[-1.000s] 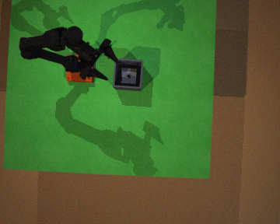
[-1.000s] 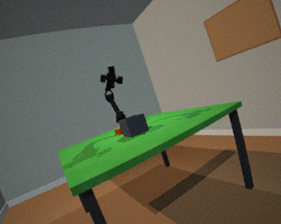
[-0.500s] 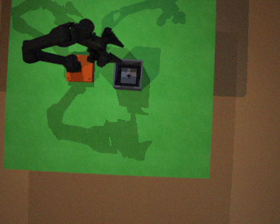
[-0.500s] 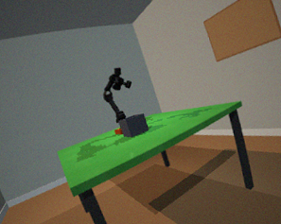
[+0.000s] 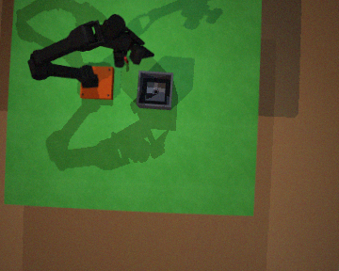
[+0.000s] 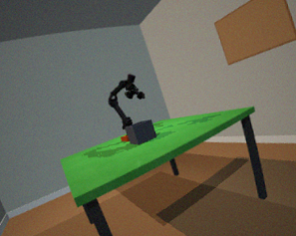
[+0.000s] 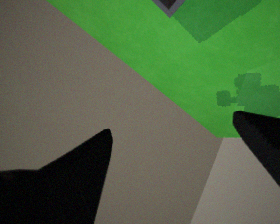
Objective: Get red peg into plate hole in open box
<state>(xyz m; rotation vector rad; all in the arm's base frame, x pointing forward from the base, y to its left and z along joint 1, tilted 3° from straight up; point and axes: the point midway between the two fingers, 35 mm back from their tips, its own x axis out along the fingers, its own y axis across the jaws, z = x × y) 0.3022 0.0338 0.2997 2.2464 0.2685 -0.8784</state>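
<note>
My gripper tip is 130 mm past the red peg, 50 mm to the right of it and 290 mm above it. The rest, counted from my gripper tip: grey plate: 120 mm to the right, 290 mm below.
</note>
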